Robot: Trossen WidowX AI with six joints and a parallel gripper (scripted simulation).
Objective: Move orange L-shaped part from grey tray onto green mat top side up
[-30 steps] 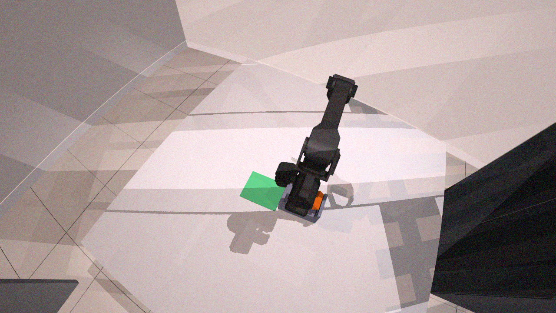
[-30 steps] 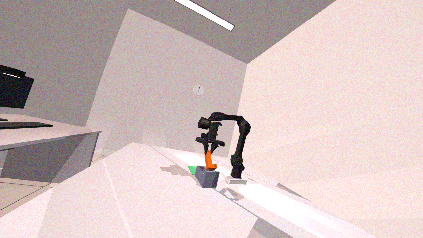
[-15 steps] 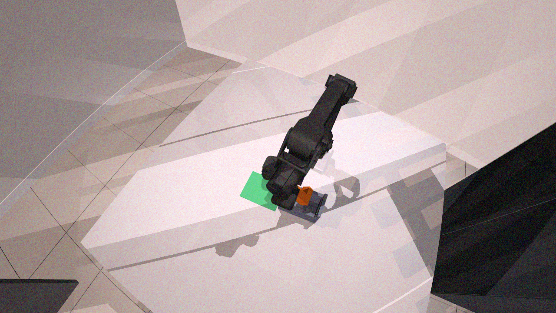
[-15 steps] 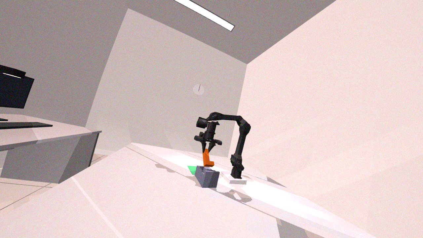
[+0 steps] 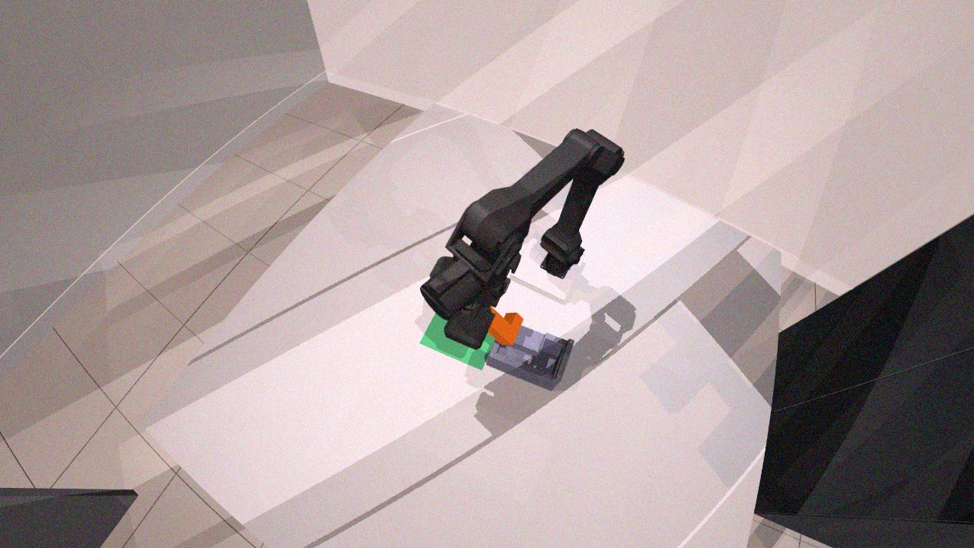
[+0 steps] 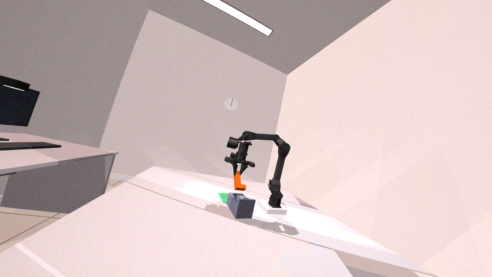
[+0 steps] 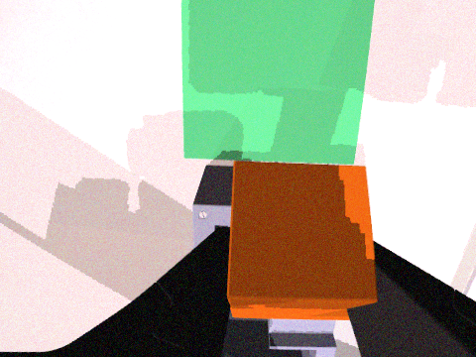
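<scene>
Right now the green mat is 17 cm below my gripper tip and 5 cm to the right of it. From my gripper tip the other things lie so: orange L-shaped part 3 cm to the left, 3 cm below, 2 cm behind.
</scene>
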